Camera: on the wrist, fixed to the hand. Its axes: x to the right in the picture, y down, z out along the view.
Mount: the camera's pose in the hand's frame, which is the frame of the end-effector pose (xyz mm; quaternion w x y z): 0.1 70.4 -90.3 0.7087 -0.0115 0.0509 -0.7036
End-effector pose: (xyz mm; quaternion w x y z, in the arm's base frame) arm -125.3 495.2 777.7 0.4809 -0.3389 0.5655 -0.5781
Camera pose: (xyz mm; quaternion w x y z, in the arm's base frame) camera -197.7 531.9 696.9 0.0986 0.6141 -0.1934 0.7588
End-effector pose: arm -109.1 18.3 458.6 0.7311 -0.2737 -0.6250 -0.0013
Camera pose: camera -2.4 41.9 424.4 0.5459 0.2374 -0.5983 -0.5364
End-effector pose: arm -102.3 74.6 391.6 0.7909 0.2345 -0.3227 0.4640
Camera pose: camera -138.1 167.5 335.1 0.9061 0.3605 -0.0288 -0.2194
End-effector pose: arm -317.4 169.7 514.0 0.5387 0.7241 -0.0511 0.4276
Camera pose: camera -405.9 215.0 570.8 0.6936 0.5212 0.4958 -0.0397
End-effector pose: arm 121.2 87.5 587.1 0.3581 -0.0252 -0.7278 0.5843
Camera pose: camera 144.0 185.0 531.5 0.7017 0.4604 -0.5220 0.1525
